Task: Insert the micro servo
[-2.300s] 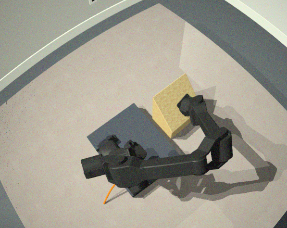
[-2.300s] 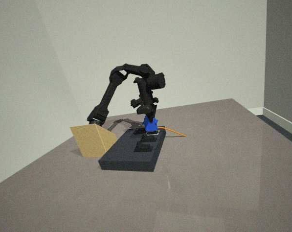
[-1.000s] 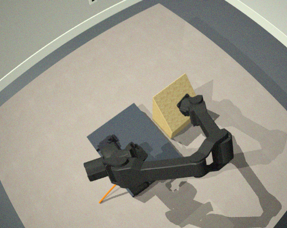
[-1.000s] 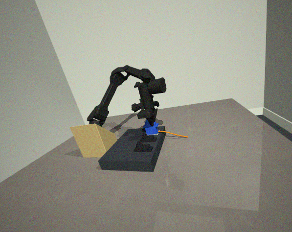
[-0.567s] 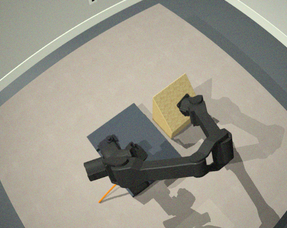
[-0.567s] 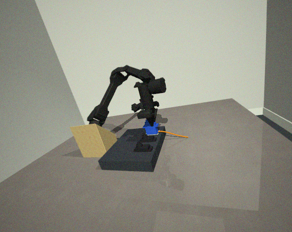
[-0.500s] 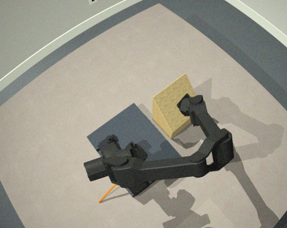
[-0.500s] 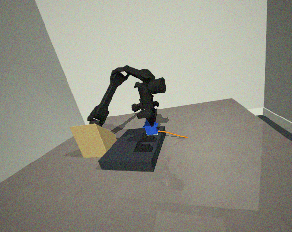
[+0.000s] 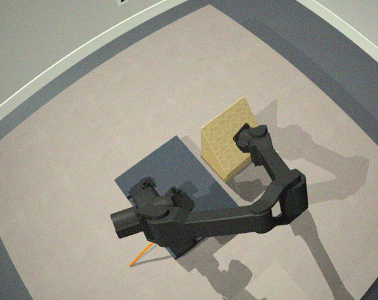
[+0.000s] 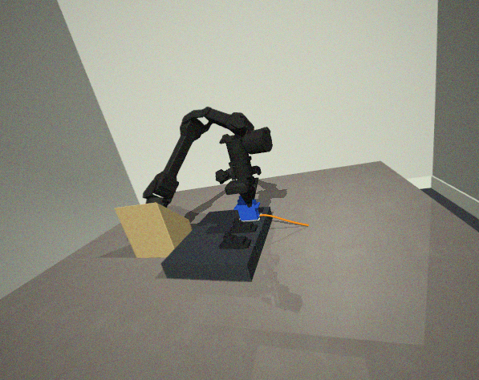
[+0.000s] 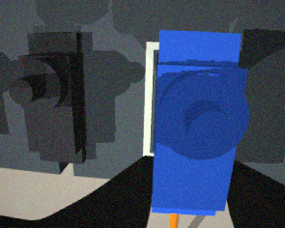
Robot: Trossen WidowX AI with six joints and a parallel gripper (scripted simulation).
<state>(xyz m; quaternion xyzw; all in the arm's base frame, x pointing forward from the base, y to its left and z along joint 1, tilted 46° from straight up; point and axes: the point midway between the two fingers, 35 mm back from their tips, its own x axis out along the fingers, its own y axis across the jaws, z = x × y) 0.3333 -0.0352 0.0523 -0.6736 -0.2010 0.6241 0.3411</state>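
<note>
Right now my gripper tip is 130 mm past the dark grey deck, 70 mm above it and 60 mm to the left of it.
</note>
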